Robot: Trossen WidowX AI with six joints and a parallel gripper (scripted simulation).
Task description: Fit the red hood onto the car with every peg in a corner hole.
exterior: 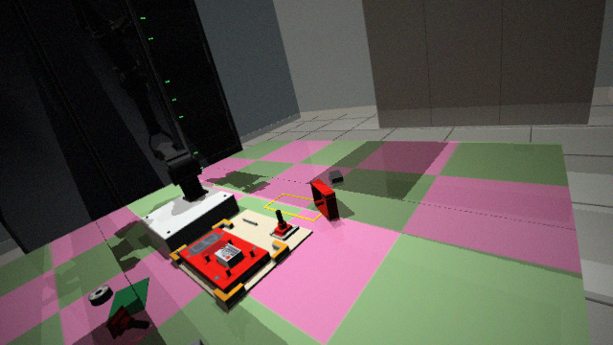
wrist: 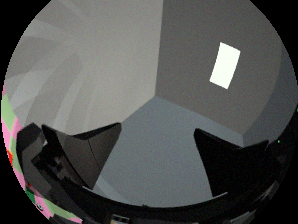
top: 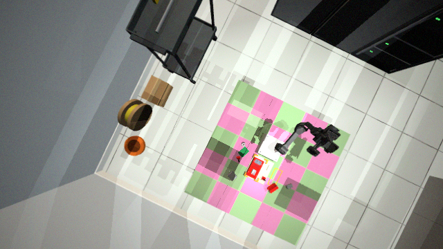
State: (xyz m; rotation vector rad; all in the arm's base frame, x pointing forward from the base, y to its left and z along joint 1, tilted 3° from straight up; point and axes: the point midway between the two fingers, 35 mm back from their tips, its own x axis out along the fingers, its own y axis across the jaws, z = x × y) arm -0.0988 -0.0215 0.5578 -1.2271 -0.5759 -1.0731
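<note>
My gripper tip is 61 cm above the red hood, 47 cm short of it and 21 cm to the right of it. The rest, counted from my gripper tip: black wheel: 63 cm below, 25 cm to the right, 22 cm ahead; green patch: 64 cm below, 29 cm ahead, 21 cm to the right; jig: 63 cm below, 38 cm ahead.
</note>
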